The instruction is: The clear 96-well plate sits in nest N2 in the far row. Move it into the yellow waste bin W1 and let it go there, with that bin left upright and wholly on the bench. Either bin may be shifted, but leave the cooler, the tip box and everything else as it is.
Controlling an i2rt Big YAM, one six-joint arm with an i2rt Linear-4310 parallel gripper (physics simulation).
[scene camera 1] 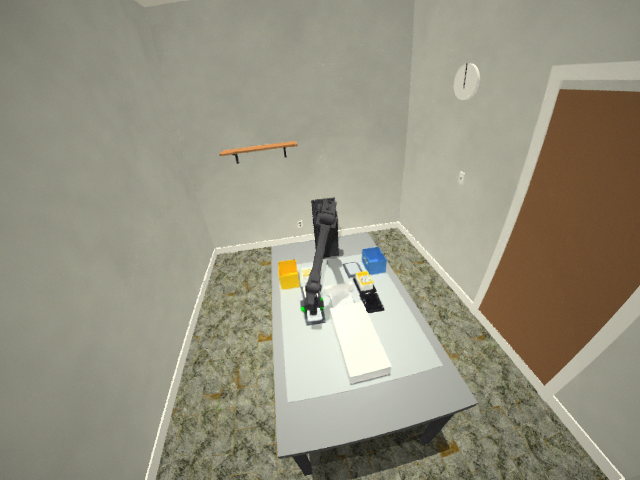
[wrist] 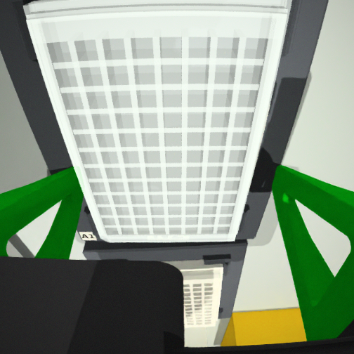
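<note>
The clear 96-well plate (wrist: 160, 135) lies flat in a dark nest (wrist: 295, 65) (scene camera 1: 315, 322), with its label A1 corner at the lower left in the wrist view. My gripper (wrist: 177, 176) (scene camera 1: 312, 308) is open, with one green finger on each side of the plate's near part. The left fingertip looks very close to the plate's edge; the right one stands a little apart from it. Whether a fingertip touches the plate I cannot tell. The yellow waste bin (scene camera 1: 288, 274) (wrist: 267, 327) stands upright on the bench, at the left edge of the mat.
A second nest (wrist: 235, 275) holds a cream plate or box (wrist: 202, 297), nearer the arm base. A blue bin (scene camera 1: 373, 260) stands at the back right. A yellow-topped tip box (scene camera 1: 364, 280), a black rack (scene camera 1: 372, 301) and a long white block (scene camera 1: 358, 343) stand right of my gripper.
</note>
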